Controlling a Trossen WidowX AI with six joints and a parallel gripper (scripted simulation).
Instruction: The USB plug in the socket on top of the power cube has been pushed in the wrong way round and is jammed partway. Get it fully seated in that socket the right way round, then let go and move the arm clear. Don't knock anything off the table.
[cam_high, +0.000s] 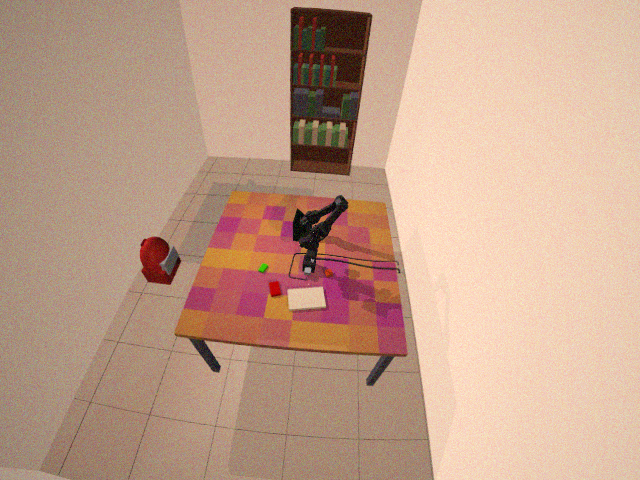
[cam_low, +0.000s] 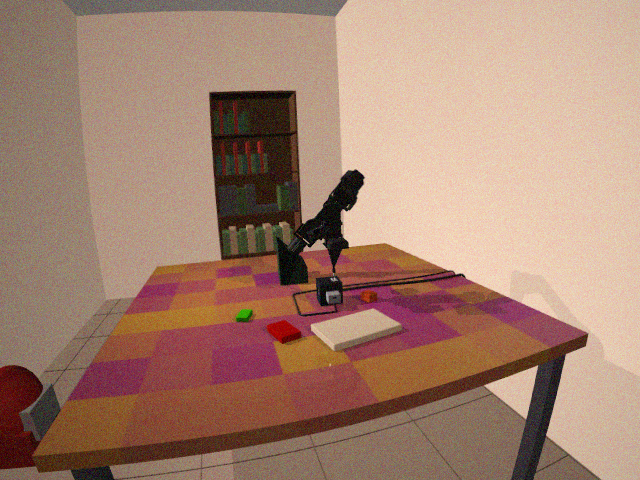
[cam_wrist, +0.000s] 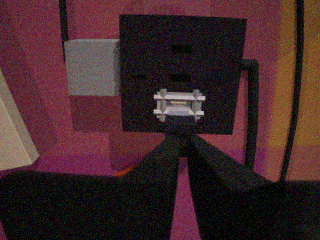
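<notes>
Now: gripper tip 20 mm above the dark USB plug. Also, from my gripper tip: orange block: 60 mm ahead, 100 mm to the left, 120 mm below; red block: 170 mm ahead, 230 mm to the right, 120 mm below; white slab: 240 mm ahead, 40 mm to the right, 120 mm below.
</notes>
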